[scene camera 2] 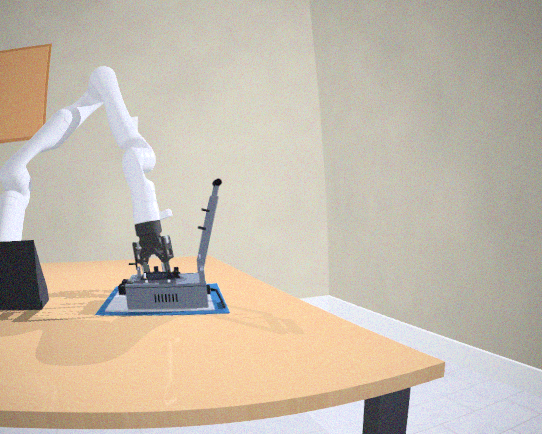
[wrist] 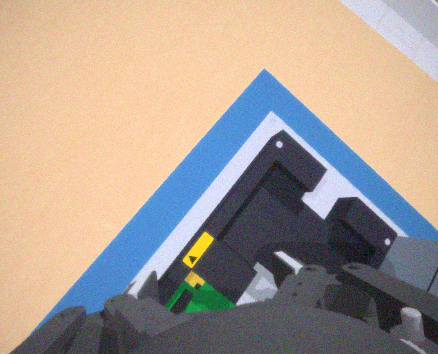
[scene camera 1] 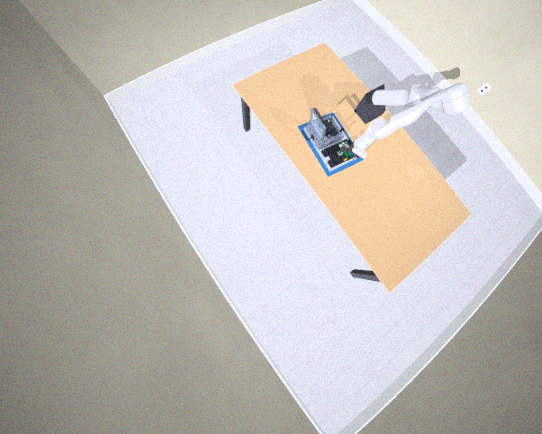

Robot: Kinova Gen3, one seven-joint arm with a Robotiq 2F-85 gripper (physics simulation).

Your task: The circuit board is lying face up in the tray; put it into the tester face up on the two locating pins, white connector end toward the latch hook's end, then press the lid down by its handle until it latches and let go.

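The green circuit board lies in the dark tray. My gripper is open. It points down with its fingers spread on either side of the board's end, and nothing is held between them. The grey tester stands beside the tray. Its lid stands nearly upright, with the black handle knob at the top.
Tray and tester sit on a white base plate on a blue mat. The mat lies on an orange table. The upright lid rises close to the right of my arm in the second scene view.
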